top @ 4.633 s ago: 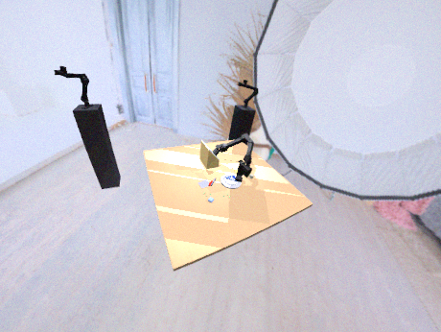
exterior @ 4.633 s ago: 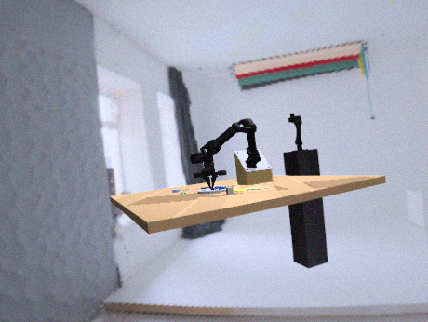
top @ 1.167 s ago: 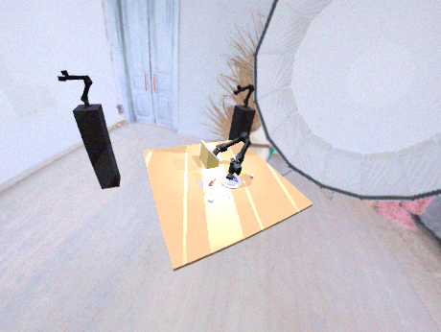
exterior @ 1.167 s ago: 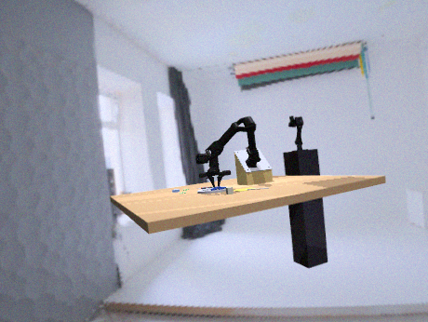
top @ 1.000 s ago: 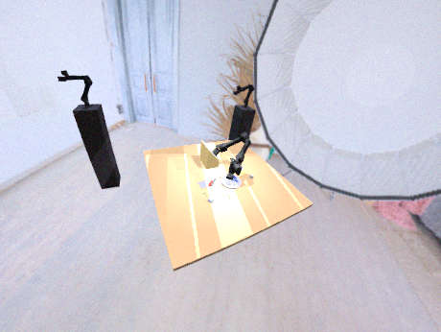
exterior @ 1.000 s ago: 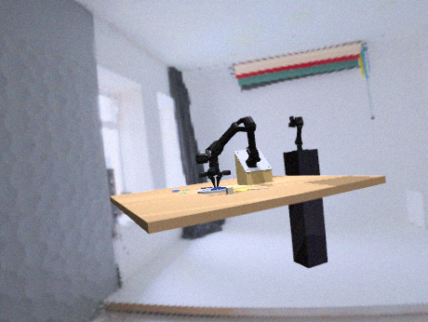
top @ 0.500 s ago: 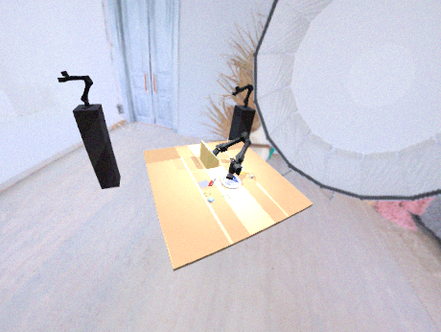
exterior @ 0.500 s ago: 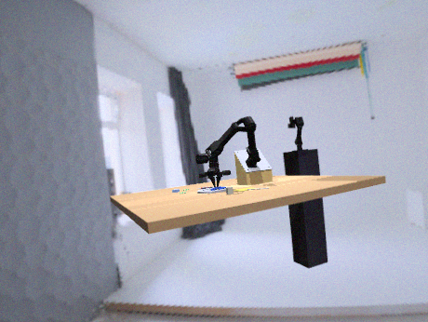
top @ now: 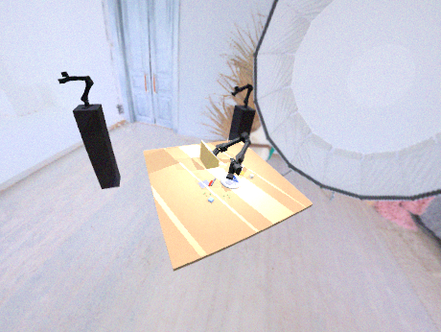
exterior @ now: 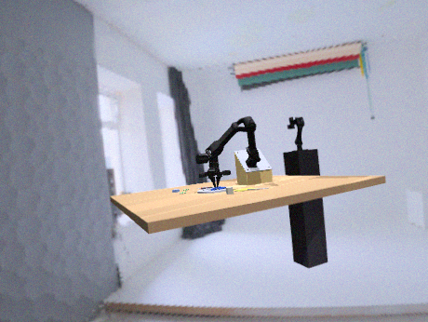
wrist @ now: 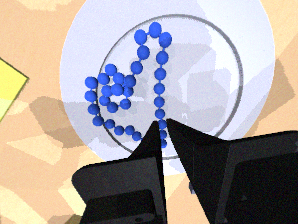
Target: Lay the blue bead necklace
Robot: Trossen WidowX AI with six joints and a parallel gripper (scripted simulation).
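Right now the round bead board is 20 mm ahead of my gripper tip and 10 mm below it. Round my gripper tip: yellow flat piece 160 mm to the left, 110 mm behind, 20 mm below; then red-and-grey object 180 mm to the right, 10 mm below, 10 mm behind; then white cylinder 240 mm to the left, 20 mm ahead.
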